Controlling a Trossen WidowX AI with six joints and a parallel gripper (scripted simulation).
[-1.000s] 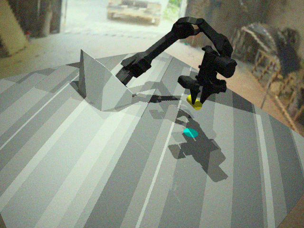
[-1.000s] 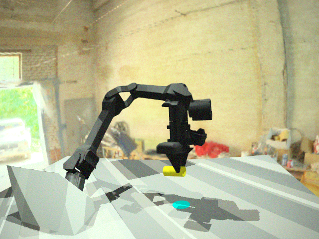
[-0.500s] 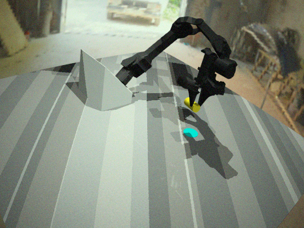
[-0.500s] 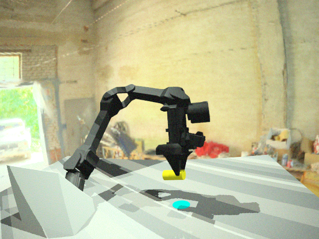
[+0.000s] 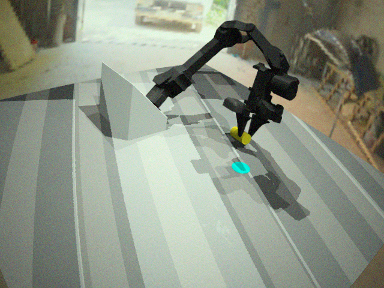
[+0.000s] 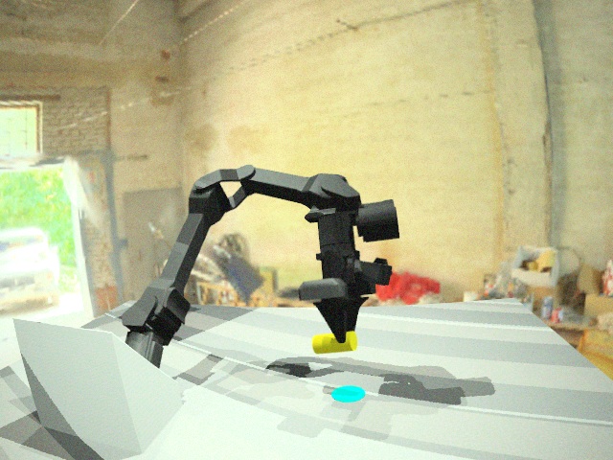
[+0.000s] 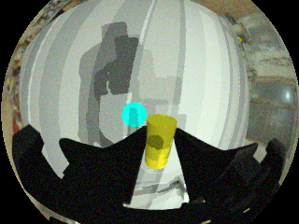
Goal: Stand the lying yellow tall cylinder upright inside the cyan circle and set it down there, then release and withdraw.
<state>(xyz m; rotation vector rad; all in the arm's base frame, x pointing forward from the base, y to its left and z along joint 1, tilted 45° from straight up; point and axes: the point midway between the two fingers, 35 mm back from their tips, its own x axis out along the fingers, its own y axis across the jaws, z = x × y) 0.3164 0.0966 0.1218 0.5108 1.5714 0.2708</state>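
The cyan circle is 120 mm below my gripper tip and 20 mm to the left of it. Round my gripper tip: yellow cylinder (20 mm behind).
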